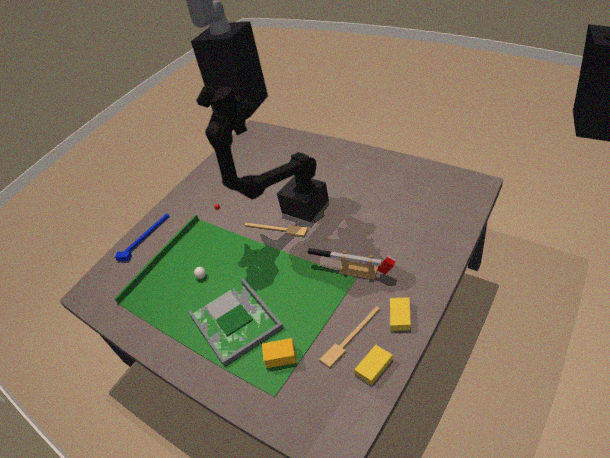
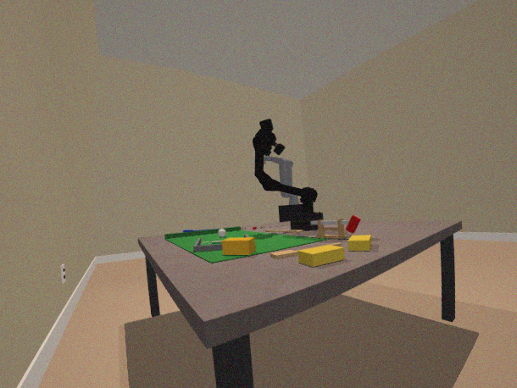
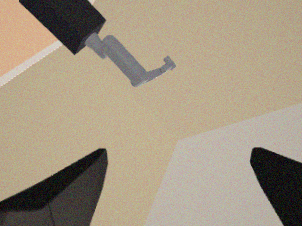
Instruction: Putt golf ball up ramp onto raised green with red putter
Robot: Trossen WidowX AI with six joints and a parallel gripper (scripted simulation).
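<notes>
The red putter is 48 cm to the left of my gripper tip, 48 cm below it and 20 cm ahead of it. Round my gripper tip: white golf ball (51 cm below, 37 cm ahead, 4 cm to the right); then green mat (53 cm below, 41 cm ahead, 9 cm to the left); then small red ball (53 cm below, 17 cm to the right, 3 cm ahead).
</notes>
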